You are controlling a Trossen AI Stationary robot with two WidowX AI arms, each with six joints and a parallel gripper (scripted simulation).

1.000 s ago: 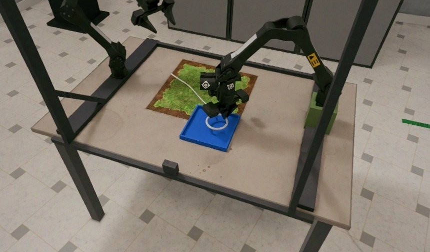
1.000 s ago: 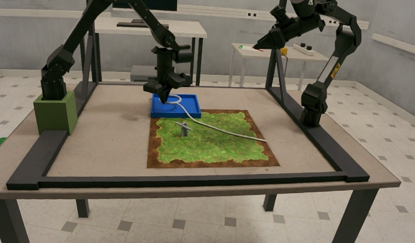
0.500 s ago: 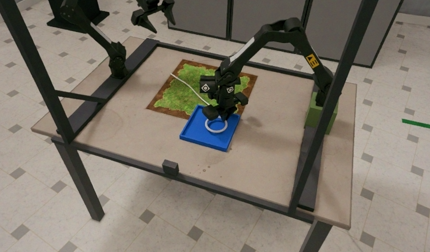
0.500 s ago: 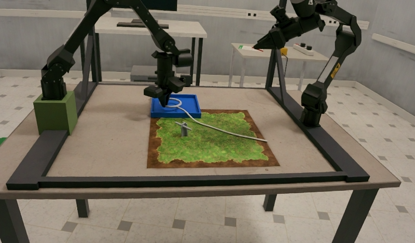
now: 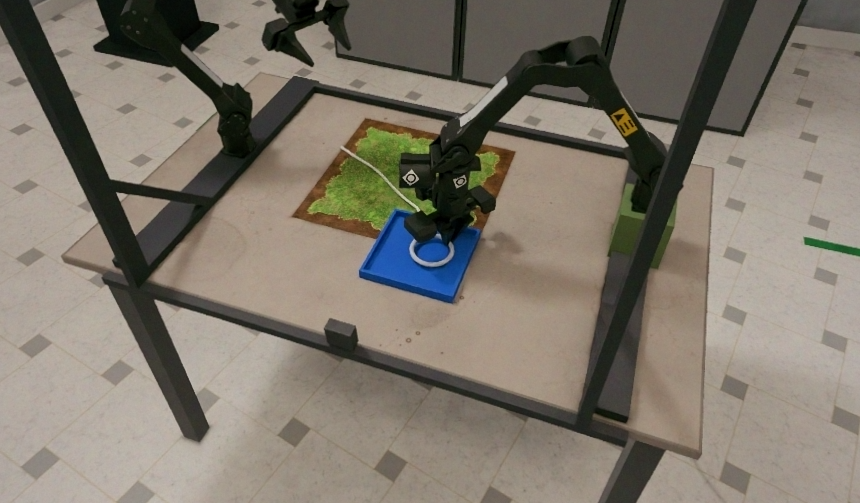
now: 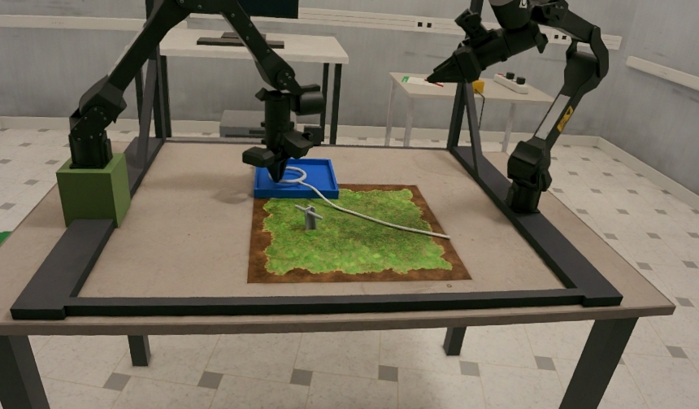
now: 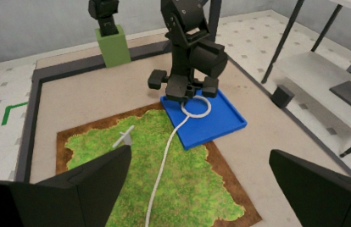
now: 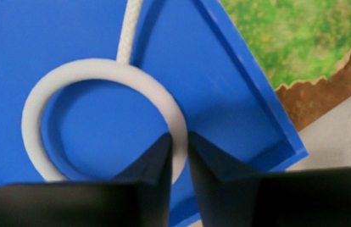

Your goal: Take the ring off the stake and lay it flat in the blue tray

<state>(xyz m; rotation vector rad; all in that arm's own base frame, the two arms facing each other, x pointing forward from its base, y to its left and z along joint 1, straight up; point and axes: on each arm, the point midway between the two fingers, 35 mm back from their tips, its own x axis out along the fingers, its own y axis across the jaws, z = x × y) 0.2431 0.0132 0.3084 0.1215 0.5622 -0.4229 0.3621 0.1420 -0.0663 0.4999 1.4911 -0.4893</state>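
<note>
The pale grey ring is 30 mm behind my right hand, 30 mm to the left of it and 30 mm below it. Also, from my right hand: green grass mat: 180 mm ahead, 140 mm to the left, 60 mm below; short grey stake: 190 mm ahead, 60 mm to the left, 30 mm below; blue tray: 40 mm behind, 40 mm to the left, 40 mm below.
</note>
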